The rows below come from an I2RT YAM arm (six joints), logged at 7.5 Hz.
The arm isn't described. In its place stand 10 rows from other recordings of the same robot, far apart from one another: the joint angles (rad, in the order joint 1, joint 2, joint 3, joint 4, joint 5, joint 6), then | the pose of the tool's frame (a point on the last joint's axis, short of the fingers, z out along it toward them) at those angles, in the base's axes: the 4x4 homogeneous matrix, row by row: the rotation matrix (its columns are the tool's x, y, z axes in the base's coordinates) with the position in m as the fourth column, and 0 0 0 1 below.
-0.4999, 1.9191, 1.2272, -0.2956, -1.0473, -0.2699 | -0.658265, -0.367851, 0.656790, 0.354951; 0.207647, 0.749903, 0.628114, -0.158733; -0.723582, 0.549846, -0.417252, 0.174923; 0, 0, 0, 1
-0.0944, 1.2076, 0.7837, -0.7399, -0.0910, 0.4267 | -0.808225, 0.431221, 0.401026, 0.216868; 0.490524, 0.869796, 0.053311, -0.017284; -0.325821, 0.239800, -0.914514, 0.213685; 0, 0, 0, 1
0.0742, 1.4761, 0.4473, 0.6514, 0.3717, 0.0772 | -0.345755, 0.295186, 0.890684, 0.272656; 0.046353, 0.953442, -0.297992, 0.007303; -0.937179, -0.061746, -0.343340, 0.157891; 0, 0, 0, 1
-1.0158, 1.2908, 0.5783, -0.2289, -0.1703, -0.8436 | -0.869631, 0.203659, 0.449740, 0.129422; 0.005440, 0.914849, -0.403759, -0.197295; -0.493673, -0.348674, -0.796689, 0.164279; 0, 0, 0, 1
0.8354, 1.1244, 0.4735, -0.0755, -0.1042, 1.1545 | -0.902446, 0.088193, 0.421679, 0.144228; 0.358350, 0.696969, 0.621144, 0.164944; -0.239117, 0.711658, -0.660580, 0.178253; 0, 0, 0, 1
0.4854, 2.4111, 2.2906, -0.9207, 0.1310, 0.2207 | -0.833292, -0.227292, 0.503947, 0.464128; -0.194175, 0.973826, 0.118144, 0.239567; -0.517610, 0.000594, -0.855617, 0.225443; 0, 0, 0, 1
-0.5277, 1.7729, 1.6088, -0.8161, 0.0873, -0.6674 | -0.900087, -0.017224, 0.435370, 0.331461; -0.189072, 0.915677, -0.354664, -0.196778; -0.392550, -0.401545, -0.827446, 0.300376; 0, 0, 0, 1
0.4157, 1.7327, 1.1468, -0.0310, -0.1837, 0.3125 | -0.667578, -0.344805, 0.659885, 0.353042; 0.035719, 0.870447, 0.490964, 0.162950; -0.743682, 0.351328, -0.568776, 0.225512; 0, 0, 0, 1
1.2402, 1.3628, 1.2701, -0.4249, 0.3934, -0.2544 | 0.037196, -0.781248, 0.623111, 0.112842; -0.607685, 0.477320, 0.634731, 0.286764; -0.793306, -0.402265, -0.456999, 0.355991; 0, 0, 0, 1
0.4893, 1.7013, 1.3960, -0.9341, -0.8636, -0.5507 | -0.437208, -0.883011, -0.170707, 0.285322; -0.617984, 0.157058, 0.770343, 0.182592; -0.653410, 0.442294, -0.614354, 0.266996; 0, 0, 0, 1
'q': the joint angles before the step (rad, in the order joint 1, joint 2, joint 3, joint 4, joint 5, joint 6). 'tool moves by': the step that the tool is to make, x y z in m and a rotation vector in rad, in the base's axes. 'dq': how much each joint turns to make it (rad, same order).
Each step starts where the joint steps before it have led.
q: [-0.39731, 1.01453, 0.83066, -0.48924, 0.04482, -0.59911]
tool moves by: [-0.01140, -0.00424, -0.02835, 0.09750, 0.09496, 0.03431]
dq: [-0.05685, 0.00154, -0.07094, -0.05455, -0.10071, -0.02442]
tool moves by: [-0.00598, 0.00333, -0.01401, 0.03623, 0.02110, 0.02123]
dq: [-0.00419, -0.01643, -0.05266, 0.00112, -0.03433, -0.00267]
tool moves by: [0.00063, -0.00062, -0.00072, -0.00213, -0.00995, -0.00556]
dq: [-0.00117, 0.00039, -0.00570, 0.01640, 0.00112, 0.00495]
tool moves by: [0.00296, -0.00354, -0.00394, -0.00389, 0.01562, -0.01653]
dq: [-0.00648, 0.02517, -0.00077, 0.01373, 0.01450, 0.00038]
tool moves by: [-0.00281, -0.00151, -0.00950, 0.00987, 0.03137, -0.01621]
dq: [-0.01144, 0.00725, -0.02518, 0.00000, 0.00725, 0.00001]
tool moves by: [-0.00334, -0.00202, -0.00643, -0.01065, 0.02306, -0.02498]
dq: [-0.01221, -0.00036, -0.02135, 0.00535, 0.02366, -0.00306]
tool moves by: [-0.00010, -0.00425, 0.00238, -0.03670, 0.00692, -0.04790]
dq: [-0.00948, 0.00344, 0.00800, 0.00688, 0.05191, 0.00691]
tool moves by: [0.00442, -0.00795, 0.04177, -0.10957, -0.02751, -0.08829]
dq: [-0.00306, -0.00231, 0.14188, -0.06789, 0.11864, 0.00762]
